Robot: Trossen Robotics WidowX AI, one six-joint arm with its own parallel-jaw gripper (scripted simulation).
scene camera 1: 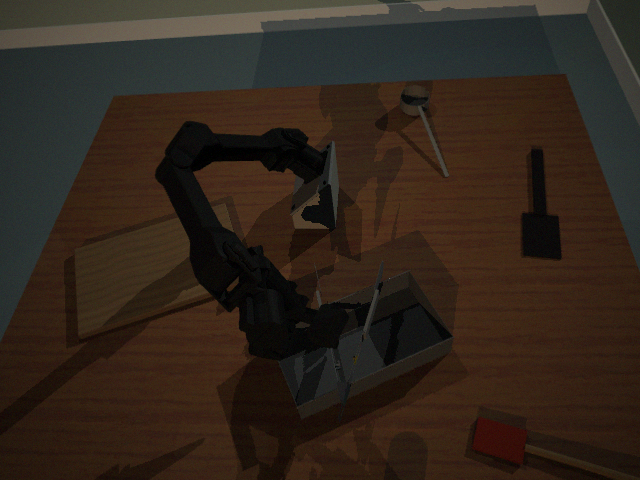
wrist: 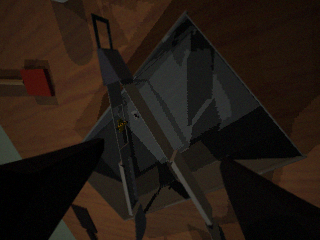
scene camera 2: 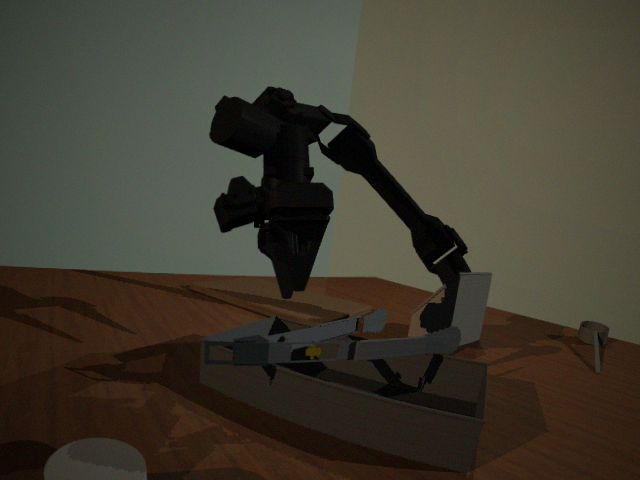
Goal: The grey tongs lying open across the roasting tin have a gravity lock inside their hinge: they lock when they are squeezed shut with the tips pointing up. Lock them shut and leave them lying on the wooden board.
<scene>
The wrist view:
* my gripper: 163, 153
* grey roasting tin: 206, 111
</scene>
